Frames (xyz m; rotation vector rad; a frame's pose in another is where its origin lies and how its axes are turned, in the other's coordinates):
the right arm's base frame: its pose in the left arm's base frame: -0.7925 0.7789 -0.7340 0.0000 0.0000 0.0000
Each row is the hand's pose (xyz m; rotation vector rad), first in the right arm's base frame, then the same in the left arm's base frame.
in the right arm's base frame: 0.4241 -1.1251 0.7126 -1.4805 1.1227 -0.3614
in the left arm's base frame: -0.3684 -0.3462 -0.0214 -1.4805 1.1227 -0.3614
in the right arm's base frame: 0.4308 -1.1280 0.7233 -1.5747 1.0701 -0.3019
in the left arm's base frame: -0.3617 -0.3491 -0.0107 -1.5747 1.0701 -0.3019
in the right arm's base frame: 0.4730 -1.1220 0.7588 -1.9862 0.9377 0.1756
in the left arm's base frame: -0.3195 -0.3431 0.0248 -1.9862 0.9377 0.1756
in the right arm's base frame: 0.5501 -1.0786 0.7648 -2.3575 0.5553 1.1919
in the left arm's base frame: -0.2424 -0.2997 0.0308 -2.3575 0.5553 1.1919
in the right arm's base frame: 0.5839 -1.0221 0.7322 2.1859 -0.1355 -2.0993
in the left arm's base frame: -0.2086 -0.2432 -0.0018 2.1859 -0.1355 -2.0993
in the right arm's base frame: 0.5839 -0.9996 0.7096 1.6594 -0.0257 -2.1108
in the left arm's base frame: -0.2086 -0.2207 -0.0244 1.6594 -0.0257 -2.1108
